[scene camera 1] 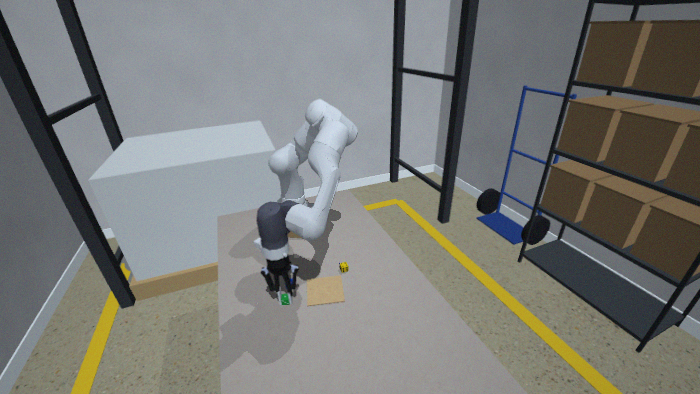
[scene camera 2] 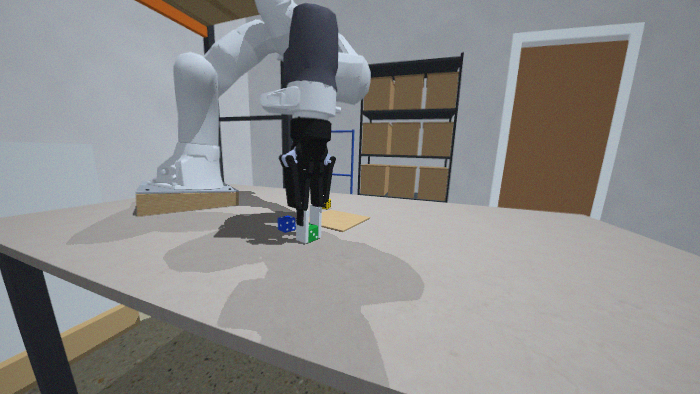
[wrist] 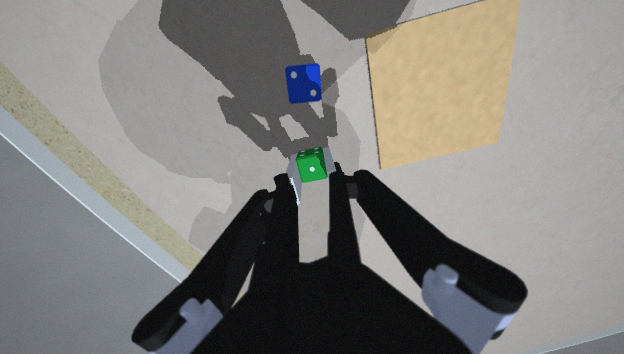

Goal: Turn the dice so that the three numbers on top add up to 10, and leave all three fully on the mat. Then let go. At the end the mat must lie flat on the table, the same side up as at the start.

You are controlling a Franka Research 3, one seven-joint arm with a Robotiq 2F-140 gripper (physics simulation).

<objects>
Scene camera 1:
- my gripper: 286, 301
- tan mat: 326, 290
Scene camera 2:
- my gripper: 308, 238
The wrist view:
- my gripper: 312, 161
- green die: 311, 164
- tan mat: 439, 84
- blue die: 303, 81
</objects>
